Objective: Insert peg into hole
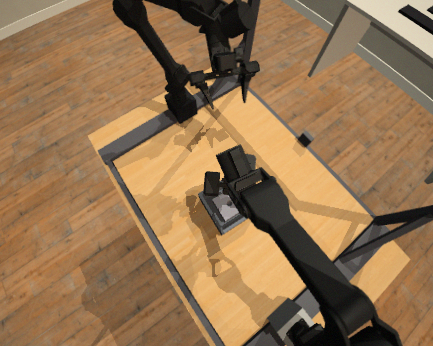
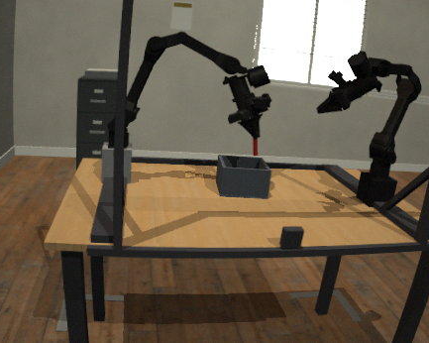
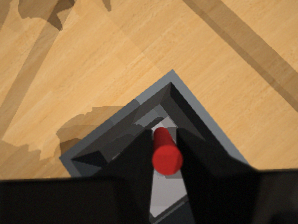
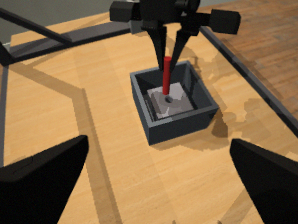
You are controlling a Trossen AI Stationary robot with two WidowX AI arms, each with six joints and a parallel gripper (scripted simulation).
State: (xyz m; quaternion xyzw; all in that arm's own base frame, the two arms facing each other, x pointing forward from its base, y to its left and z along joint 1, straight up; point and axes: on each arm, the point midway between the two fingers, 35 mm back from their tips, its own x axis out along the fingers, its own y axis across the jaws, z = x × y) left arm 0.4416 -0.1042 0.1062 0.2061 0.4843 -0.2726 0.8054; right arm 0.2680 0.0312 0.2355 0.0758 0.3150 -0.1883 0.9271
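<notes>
Right now the red peg is 50 mm below my left hand and 10 mm to the right of it. From my left hand the other things lie so: plate 180 mm below, 20 mm to the left, 20 mm ahead; then grey box 200 mm below, 20 mm to the left, 20 mm ahead.
</notes>
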